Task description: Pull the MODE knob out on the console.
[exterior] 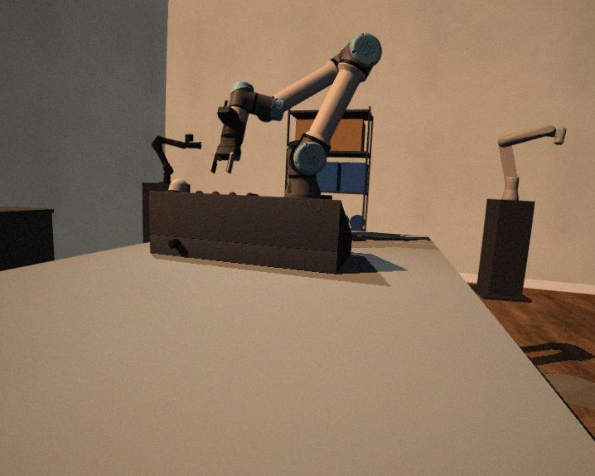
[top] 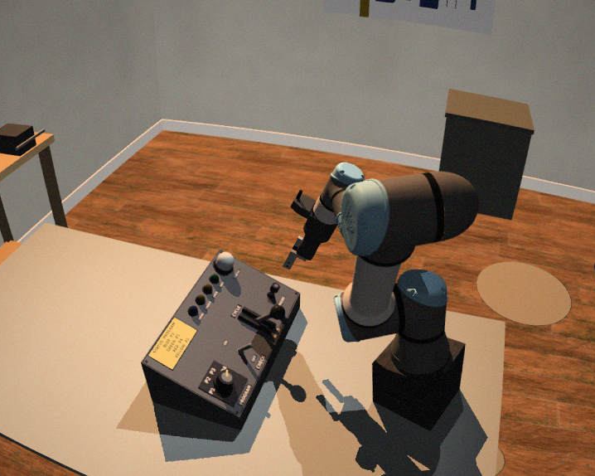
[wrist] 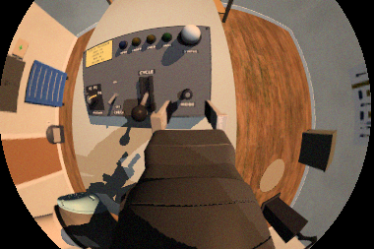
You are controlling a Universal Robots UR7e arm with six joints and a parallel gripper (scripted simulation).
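Now: hand 13 cm above the mode knob, 5 cm short of it and 1 cm to the left of it. Also, from my hand: dark console (16 cm to the left, 16 cm below, 11 cm ahead); then black-ball lever (13 cm below, 11 cm to the left, 5 cm ahead); then program selector (34 cm to the left, 14 cm below, 10 cm ahead).
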